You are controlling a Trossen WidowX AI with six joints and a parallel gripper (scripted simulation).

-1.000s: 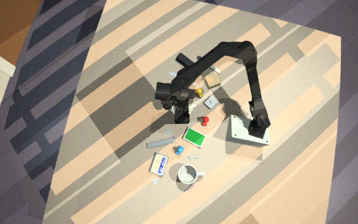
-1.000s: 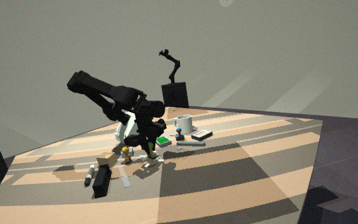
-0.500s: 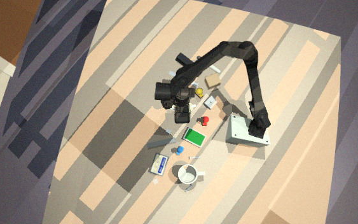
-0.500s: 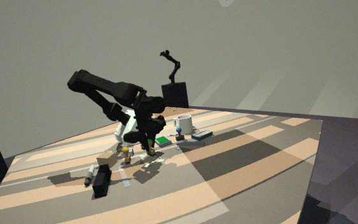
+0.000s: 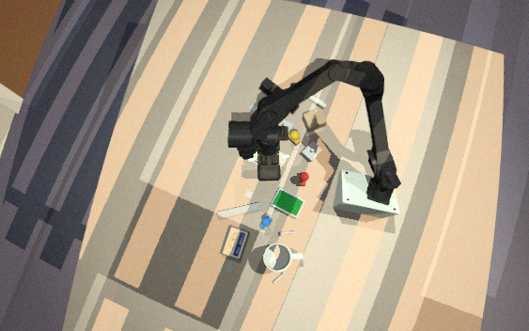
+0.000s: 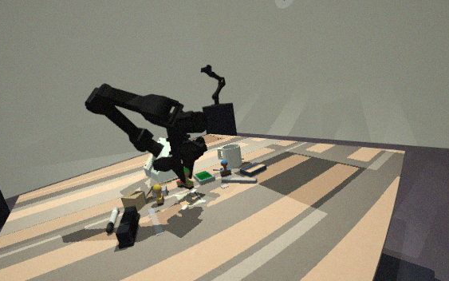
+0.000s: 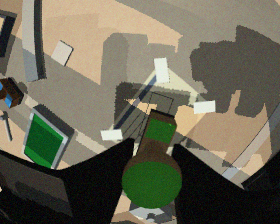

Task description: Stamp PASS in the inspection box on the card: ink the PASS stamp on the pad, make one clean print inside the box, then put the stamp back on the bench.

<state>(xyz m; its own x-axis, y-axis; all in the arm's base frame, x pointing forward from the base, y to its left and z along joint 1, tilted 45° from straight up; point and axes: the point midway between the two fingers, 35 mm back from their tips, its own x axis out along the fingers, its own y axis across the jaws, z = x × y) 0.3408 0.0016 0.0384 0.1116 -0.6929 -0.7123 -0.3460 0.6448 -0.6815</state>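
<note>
Right now the card is 70 mm below my gripper tip and 10 mm to the right of it. Also, from my gripper tip: green-knobbed stamp right at my gripper tip; then red stamp 120 mm behind, 50 mm below, 30 mm to the left; then yellow stamp 90 mm to the right, 60 mm behind, 50 mm below.
</note>
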